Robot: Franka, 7 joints.
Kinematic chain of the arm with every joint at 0, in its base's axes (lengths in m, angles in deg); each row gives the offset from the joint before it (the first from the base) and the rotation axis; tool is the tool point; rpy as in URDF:
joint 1: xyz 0 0 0.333 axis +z
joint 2: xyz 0 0 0 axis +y
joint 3: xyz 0 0 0.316 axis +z
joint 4: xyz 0.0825 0 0 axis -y
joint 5: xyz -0.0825 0 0.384 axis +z
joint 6: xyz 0 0 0 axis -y
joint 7: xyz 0.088 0 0 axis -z
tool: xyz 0 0 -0.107 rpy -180 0 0
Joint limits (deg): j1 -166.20..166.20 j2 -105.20..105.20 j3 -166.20..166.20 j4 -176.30..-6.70 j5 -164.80..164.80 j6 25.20..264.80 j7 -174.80..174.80
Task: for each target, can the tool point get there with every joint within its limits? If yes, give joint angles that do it. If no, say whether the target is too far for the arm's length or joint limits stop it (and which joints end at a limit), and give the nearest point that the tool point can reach.
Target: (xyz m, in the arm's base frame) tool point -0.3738 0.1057 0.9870
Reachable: yes | joints 114.65 -20.26 40.65 -75.79 84.00 174.62 -48.00
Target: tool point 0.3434 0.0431 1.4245
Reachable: no: too far | nearest point 0.2573 0.0323 1.1508 | short by 0.287 m
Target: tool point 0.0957 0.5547 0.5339
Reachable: yes | joints 34.97 -5.23 51.25 -118.40 -102.31 108.48 -75.79
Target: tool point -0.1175 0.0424 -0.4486
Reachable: no: joint limits stop it (at a limit: joint 2) | nearest point -0.1426 0.0515 -0.3442 | short by 0.108 m
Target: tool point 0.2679 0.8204 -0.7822
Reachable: no: too far | nearest point 0.1737 0.5319 -0.2833 | short by 0.584 m
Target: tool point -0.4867 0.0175 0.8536
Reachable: yes | joints -93.19 26.83 -105.70 -73.53 126.06 190.85 40.40
